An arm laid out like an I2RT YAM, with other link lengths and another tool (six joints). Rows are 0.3 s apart.
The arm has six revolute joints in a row. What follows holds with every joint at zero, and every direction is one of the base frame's.
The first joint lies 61.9 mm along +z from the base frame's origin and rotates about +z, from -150 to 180 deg.
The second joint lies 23.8 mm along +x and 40.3 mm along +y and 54.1 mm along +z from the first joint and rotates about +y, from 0 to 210 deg.
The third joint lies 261.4 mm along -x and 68.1 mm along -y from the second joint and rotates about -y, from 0 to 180 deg.
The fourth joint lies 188.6 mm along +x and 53 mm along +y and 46.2 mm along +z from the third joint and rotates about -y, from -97 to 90 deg.
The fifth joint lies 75.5 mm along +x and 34.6 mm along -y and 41.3 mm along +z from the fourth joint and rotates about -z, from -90 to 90 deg.
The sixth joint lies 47 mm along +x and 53.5 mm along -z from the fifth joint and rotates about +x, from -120 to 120 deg.
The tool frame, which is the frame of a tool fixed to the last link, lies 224 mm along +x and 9 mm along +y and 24 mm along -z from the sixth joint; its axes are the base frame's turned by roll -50.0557, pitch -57.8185 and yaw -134.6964 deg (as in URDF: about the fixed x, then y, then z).
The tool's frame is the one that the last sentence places.
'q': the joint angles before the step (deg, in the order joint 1, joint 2, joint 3, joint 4, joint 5, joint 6). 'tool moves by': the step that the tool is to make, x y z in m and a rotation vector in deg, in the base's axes. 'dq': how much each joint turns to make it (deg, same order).
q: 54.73 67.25 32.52 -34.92 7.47 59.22
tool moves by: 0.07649 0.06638 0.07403 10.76 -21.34 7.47
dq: 1.59 -6.16 -0.21 17.19 6.62 -11.22
